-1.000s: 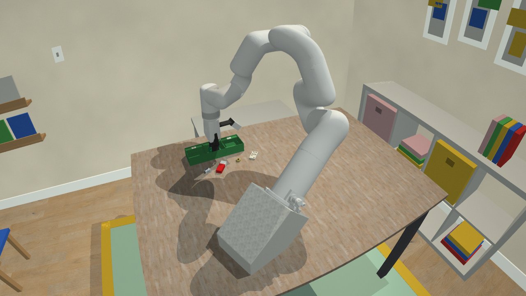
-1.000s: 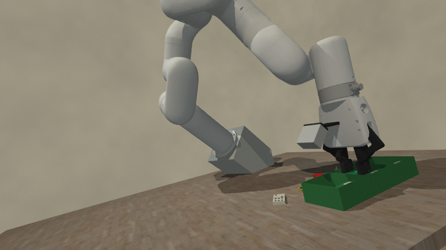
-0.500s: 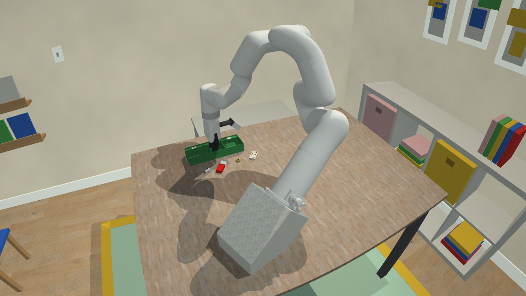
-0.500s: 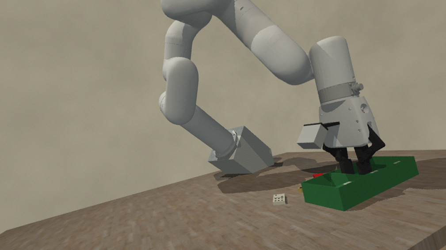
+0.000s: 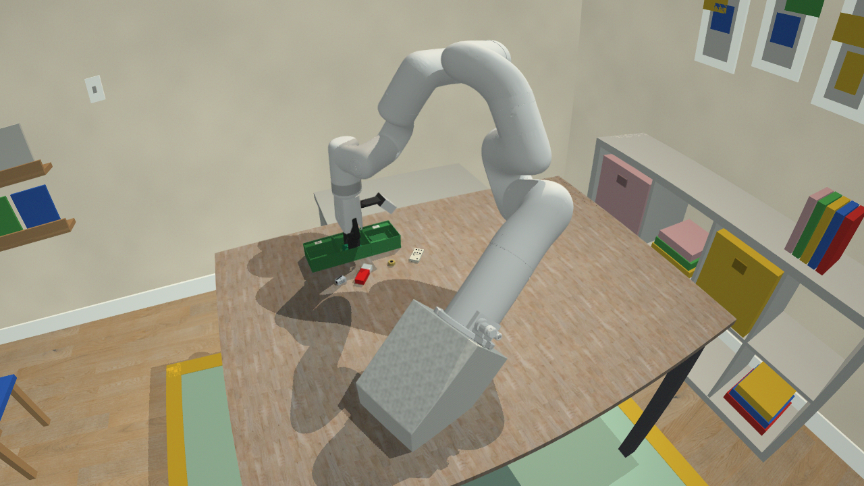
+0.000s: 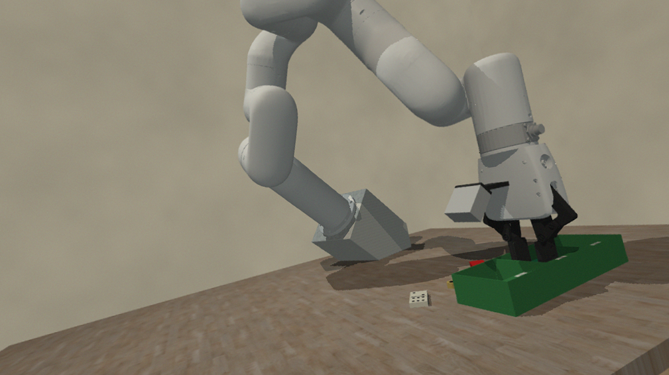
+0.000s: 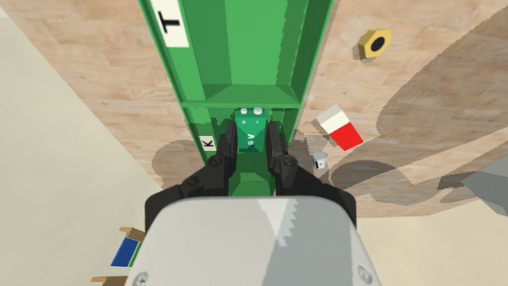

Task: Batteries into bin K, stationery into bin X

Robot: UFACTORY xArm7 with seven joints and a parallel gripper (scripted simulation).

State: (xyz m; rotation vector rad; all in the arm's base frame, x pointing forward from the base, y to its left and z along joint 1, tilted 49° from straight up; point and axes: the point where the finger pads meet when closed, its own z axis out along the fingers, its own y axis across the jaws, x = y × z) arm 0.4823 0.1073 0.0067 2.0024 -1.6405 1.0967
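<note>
The green bin tray lies 1 cm ahead of my hand and 2 cm below it. From my hand the other things lie so: red-and-white eraser: 10 cm behind, 3 cm below; then green 9 V battery: 1 cm to the right, 2 cm below; then yellow nut: 9 cm behind, 8 cm to the right, 4 cm below.
</note>
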